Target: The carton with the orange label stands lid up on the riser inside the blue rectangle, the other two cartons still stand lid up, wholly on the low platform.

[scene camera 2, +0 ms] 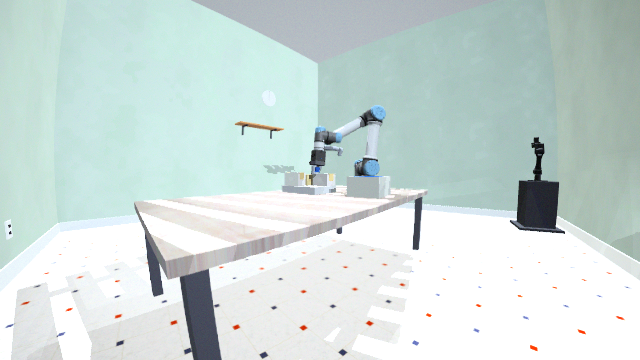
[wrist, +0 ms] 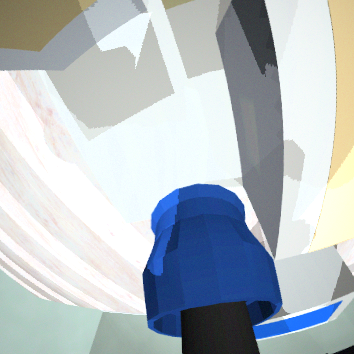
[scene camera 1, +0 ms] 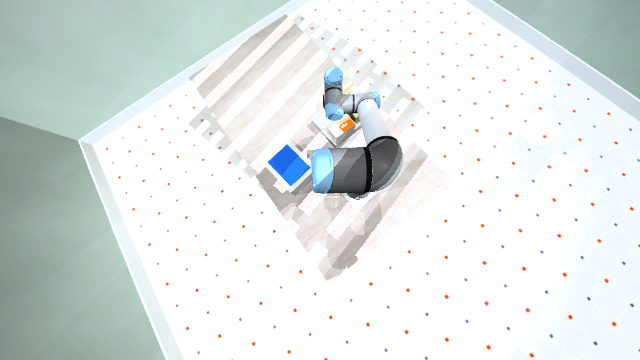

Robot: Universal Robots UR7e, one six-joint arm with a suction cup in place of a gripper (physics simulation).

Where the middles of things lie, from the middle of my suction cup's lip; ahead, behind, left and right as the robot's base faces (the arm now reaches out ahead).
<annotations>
The carton with orange label (wrist: pixel 282 71) lies 80 mm behind my suction cup and 70 mm below it. From my suction cup the other things lie so: low platform (wrist: pixel 148 107): 130 mm below, 90 mm to the right, 20 mm behind; then riser (scene camera 1: pixel 292 168): 370 mm to the left, 100 mm below, 30 mm behind.
</annotations>
